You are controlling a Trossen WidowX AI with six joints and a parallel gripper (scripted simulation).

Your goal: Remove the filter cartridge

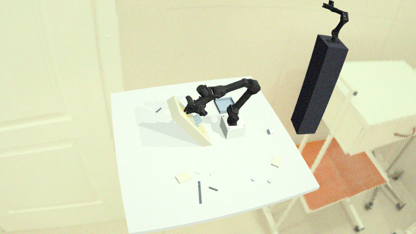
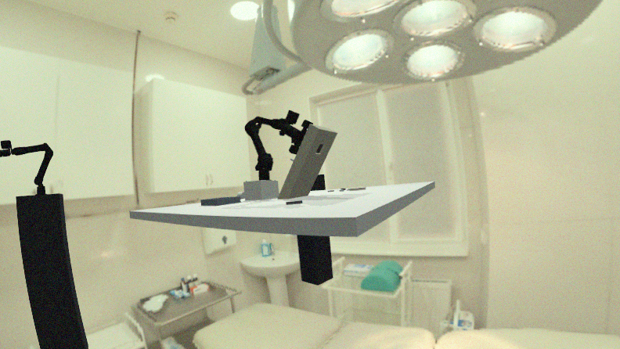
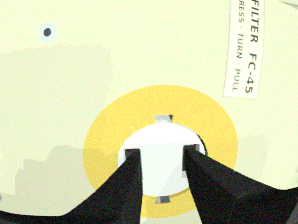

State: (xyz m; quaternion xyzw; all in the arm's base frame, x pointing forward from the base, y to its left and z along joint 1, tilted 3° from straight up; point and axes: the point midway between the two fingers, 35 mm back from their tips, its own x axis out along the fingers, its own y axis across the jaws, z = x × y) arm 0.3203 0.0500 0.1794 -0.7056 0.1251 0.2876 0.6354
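My gripper tip is now 1 cm short of the round white filter cartridge and 1 cm above it. Also, from my gripper tip: cream service panel 4 cm behind, 1 cm to the right, 8 cm below; blue-grey tray 36 cm behind, 35 cm to the right, 25 cm below.
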